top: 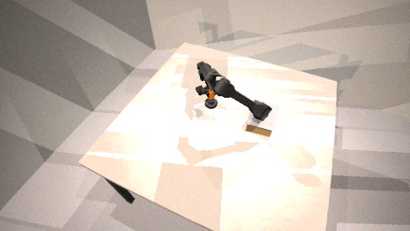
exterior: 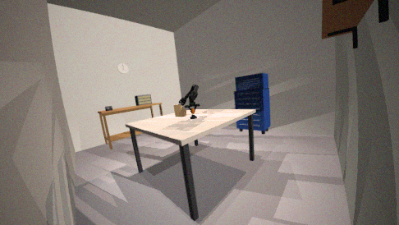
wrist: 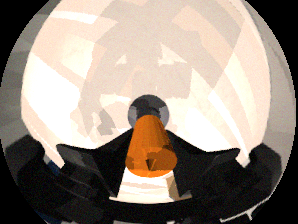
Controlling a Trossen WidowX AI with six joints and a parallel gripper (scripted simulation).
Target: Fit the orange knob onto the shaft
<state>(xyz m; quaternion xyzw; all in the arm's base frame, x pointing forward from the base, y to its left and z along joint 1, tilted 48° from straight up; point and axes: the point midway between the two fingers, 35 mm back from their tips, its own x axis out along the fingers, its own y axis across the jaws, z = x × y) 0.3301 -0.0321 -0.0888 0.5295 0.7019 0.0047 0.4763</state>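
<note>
The orange knob lies 20 mm above my gripper tip. The rest, counted from my gripper tip: dark round pedestal (40 mm below).
</note>
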